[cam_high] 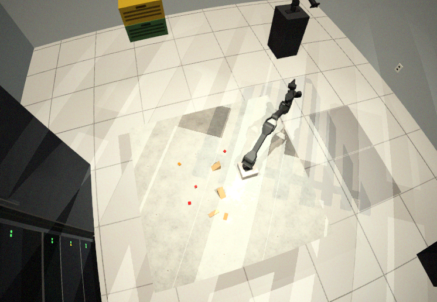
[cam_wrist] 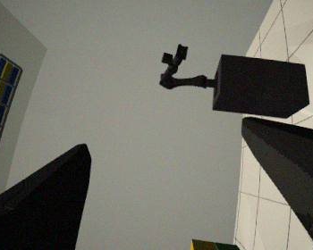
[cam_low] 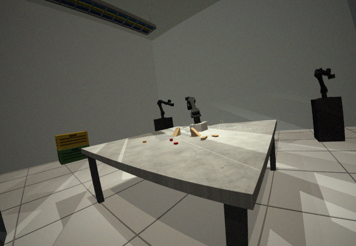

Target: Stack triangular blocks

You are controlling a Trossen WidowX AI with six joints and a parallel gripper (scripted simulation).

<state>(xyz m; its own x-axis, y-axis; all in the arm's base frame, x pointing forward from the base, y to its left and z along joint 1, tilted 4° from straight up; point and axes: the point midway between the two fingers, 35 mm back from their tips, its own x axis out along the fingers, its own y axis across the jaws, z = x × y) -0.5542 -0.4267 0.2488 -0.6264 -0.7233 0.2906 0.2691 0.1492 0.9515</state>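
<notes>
The triangular block lies 81 cm ahead of my gripper tip, 56 cm to the left of it and 32 cm below it. Round my gripper tip: flat tan slab 91 cm ahead, 70 cm to the left, 33 cm below; orange cube 104 cm ahead, 33 cm below, 25 cm to the left.
</notes>
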